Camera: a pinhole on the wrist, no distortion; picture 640 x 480 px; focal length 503.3 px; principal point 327.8 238.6 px. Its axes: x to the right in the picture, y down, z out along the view. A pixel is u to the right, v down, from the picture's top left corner.
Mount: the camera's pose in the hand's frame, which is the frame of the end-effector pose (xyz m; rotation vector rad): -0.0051 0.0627 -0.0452 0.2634 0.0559 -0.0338
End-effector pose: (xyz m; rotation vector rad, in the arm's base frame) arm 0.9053 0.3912 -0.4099 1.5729 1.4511 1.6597
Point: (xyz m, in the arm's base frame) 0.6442 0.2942 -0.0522
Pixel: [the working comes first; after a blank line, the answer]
In the camera's frame: 0.1661 0.1183 -0.3289

behind the camera
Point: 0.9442 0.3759 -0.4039
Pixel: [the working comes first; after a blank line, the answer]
In the camera's frame: -0.0188 -0.0191 0.0801

210 118
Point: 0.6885 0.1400 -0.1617
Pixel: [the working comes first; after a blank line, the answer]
In the camera's frame: -0.0256 0.0870 -0.3303

behind the camera
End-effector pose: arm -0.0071 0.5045 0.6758 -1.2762 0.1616 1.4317
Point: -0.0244 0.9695 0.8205
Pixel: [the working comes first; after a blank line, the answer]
In the camera's frame: 0.1636 -0.1521 0.5088

490 88
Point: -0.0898 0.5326 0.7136
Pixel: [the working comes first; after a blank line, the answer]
In the camera's frame: -0.0326 0.0047 0.1300

201 257
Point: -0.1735 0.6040 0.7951
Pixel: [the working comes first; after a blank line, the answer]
In the camera's frame: -0.0770 0.0343 0.2562

177 306
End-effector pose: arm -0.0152 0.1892 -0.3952 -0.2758 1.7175 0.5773
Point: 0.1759 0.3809 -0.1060
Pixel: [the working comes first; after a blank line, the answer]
In the camera's frame: -0.3109 0.1277 0.2235

outside the picture
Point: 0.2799 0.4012 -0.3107
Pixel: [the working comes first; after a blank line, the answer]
In the camera's frame: -0.1406 0.0910 0.3745

139 361
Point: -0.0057 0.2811 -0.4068
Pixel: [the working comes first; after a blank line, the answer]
In the camera's frame: 0.0194 0.0352 0.0979

427 420
